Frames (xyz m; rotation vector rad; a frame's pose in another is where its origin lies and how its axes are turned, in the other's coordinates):
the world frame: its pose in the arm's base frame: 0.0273 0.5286 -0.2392 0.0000 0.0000 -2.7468
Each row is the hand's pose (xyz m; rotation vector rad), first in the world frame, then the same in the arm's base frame.
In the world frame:
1: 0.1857 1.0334 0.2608 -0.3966 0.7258 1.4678
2: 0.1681 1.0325 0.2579 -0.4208 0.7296 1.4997
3: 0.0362 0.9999 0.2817 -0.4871 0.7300 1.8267
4: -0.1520 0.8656 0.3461 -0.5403 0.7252 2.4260
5: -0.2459 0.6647 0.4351 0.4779 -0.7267 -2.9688
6: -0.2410 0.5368 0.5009 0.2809 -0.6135 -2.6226
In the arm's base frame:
1: 0.2533 -0.4967 0.0216 0.6095 0.5107 -1.1401
2: 0.2692 -0.4891 0.0187 0.6035 0.5299 -1.1041
3: 0.3785 -0.4083 0.0425 0.5464 0.5468 -0.7758
4: 0.5005 -0.2120 0.1069 0.4594 0.5101 -0.1852
5: 0.5099 0.0096 0.1959 0.4087 0.4036 0.4326
6: 0.4562 0.1258 0.2617 0.4100 0.2969 0.8246

